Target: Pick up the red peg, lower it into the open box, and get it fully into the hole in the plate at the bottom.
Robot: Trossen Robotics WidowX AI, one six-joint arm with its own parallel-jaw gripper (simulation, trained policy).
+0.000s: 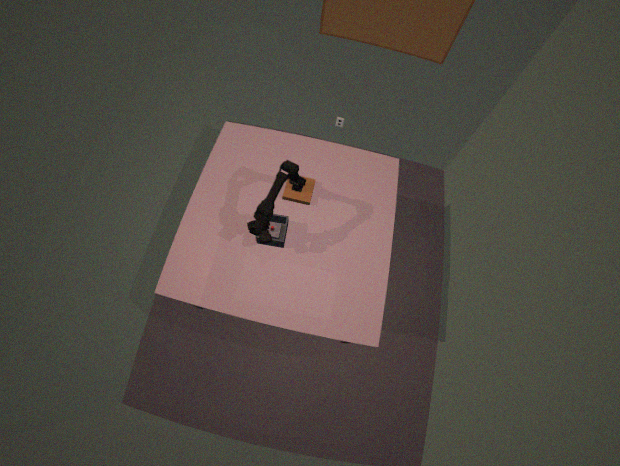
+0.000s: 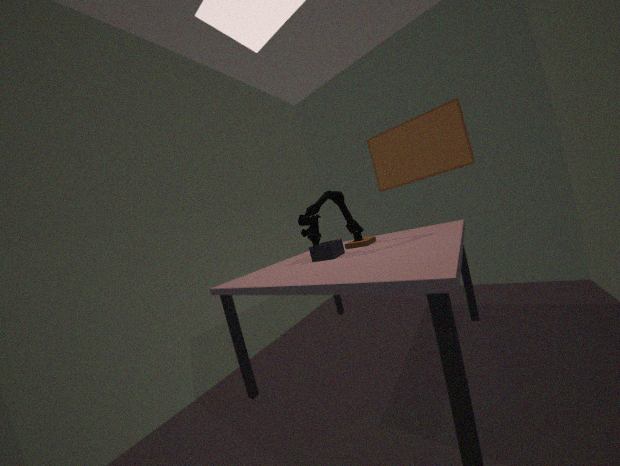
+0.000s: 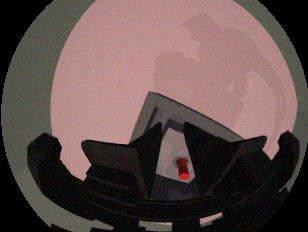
Scene:
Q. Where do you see a grey plate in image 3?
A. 173, 146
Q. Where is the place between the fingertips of my gripper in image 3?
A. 172, 125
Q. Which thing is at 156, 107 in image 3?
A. A dark box.

